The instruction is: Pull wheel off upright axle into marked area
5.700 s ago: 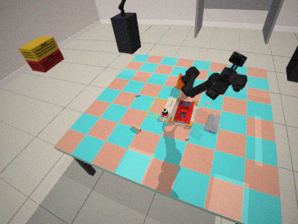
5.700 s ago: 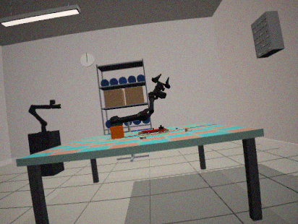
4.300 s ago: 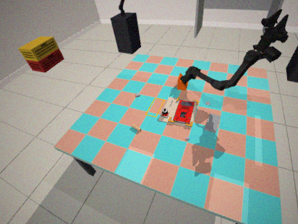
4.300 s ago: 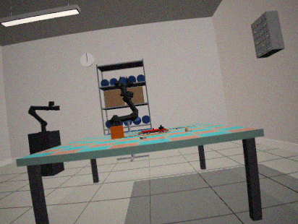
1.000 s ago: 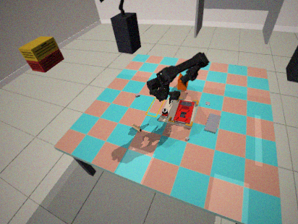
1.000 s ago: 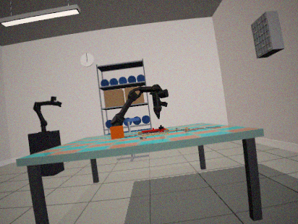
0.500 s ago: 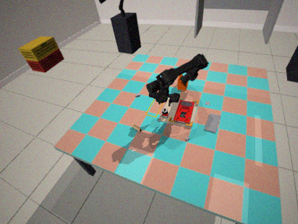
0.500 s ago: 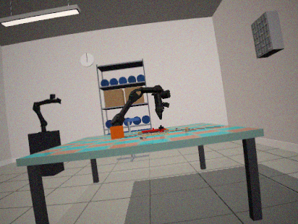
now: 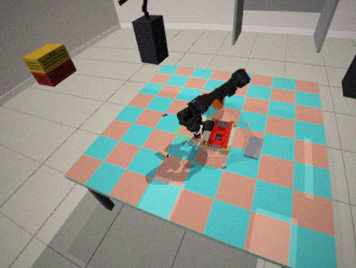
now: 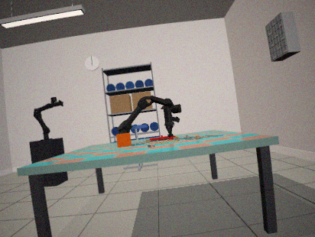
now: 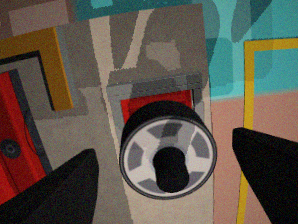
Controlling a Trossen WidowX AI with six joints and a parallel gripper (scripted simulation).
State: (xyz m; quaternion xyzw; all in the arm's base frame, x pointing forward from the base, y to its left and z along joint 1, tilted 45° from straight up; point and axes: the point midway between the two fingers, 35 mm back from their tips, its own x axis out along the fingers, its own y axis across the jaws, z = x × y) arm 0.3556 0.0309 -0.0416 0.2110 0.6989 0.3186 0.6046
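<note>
My gripper tip is now right at the wheel. From my gripper tip the other things lie so: small tan stick 180 mm ahead, 120 mm to the right, 30 mm below; then upright axle right at my gripper tip.
</note>
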